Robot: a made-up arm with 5 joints.
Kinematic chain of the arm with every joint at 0, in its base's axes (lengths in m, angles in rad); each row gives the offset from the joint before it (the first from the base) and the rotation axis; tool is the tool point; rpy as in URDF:
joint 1: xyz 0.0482 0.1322 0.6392 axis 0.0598 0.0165 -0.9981
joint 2: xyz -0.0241 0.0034 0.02 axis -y
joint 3: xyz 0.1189 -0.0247 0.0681 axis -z
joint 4: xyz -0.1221 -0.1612 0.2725 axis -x
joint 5: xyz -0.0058 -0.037 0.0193 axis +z
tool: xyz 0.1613 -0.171 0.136 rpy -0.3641 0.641 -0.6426
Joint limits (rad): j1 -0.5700..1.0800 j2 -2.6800..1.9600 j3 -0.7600..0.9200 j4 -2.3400..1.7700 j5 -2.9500..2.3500
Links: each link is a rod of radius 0.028 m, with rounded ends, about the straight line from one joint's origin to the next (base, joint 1, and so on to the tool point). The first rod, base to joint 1, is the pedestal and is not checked.
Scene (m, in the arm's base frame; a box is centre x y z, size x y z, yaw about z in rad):
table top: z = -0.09
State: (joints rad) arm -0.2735 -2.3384 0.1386 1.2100 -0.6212
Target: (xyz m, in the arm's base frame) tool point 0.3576 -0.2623 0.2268
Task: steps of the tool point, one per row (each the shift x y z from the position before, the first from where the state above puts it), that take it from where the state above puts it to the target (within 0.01 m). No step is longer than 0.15 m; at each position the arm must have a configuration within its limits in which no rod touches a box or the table.
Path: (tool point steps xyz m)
1: -0.0037 -0.1394 0.0066
2: -0.0494 -0.1356 0.0068
3: -0.0926 -0.1167 0.0070

